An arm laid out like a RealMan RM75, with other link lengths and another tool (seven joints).
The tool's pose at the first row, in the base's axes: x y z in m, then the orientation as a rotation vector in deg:
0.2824, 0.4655, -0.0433, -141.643, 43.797, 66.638
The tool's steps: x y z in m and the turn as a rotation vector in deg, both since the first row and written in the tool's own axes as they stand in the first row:
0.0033, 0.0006, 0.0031, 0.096, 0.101, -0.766
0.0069, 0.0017, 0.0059, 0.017, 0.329, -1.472
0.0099, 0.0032, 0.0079, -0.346, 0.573, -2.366
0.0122, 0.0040, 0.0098, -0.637, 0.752, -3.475
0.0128, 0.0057, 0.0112, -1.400, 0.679, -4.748
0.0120, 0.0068, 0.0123, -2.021, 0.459, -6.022
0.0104, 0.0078, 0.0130, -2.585, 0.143, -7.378
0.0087, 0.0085, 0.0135, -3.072, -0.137, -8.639
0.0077, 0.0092, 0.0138, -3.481, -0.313, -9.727
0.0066, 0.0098, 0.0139, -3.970, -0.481, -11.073
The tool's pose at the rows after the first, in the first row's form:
0.2819, 0.4654, -0.0478, -141.718, 42.851, 66.190
0.2814, 0.4646, -0.0524, -142.020, 41.949, 65.732
0.2809, 0.4633, -0.0561, -142.573, 40.686, 65.371
0.2805, 0.4628, -0.0591, -143.024, 39.150, 64.957
0.2790, 0.4619, -0.0605, -143.658, 37.128, 65.072
0.2772, 0.4618, -0.0607, -144.046, 35.121, 65.255
0.2753, 0.4619, -0.0599, -144.296, 33.002, 65.470
0.2737, 0.4621, -0.0589, -144.490, 31.049, 65.621
0.2726, 0.4620, -0.0583, -144.683, 29.386, 65.662
0.2716, 0.4620, -0.0576, -144.928, 27.347, 65.636

